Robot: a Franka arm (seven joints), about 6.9 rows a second.
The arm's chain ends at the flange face. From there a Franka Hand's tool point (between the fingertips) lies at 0.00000 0.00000 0.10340 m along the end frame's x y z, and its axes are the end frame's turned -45 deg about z.
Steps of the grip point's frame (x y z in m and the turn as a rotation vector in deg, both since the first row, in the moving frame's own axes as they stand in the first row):
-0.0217 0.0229 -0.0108 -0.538 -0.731 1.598
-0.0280 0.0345 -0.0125 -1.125 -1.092 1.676
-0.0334 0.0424 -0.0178 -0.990 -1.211 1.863
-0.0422 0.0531 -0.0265 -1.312 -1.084 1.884
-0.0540 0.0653 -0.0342 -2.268 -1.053 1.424
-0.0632 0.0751 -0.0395 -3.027 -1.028 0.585
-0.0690 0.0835 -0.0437 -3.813 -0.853 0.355
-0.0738 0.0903 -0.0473 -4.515 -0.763 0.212
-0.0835 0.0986 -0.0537 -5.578 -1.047 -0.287
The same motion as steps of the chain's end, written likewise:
0.0011 0.0299 -0.0108 -0.897 -0.136 1.598
0.0046 0.0414 -0.0125 -1.568 0.023 1.676
0.0067 0.0508 -0.0178 -1.556 -0.156 1.863
0.0075 0.0643 -0.0265 -1.694 0.161 1.884
0.0065 0.0801 -0.0341 -2.348 0.859 1.424
0.0059 0.0926 -0.0393 -2.867 1.414 0.585
0.0065 0.1019 -0.0435 -3.299 2.093 0.355
0.0069 0.1093 -0.0470 -3.732 2.653 0.212
0.0049 0.1203 -0.0532 -4.685 3.204 -0.287

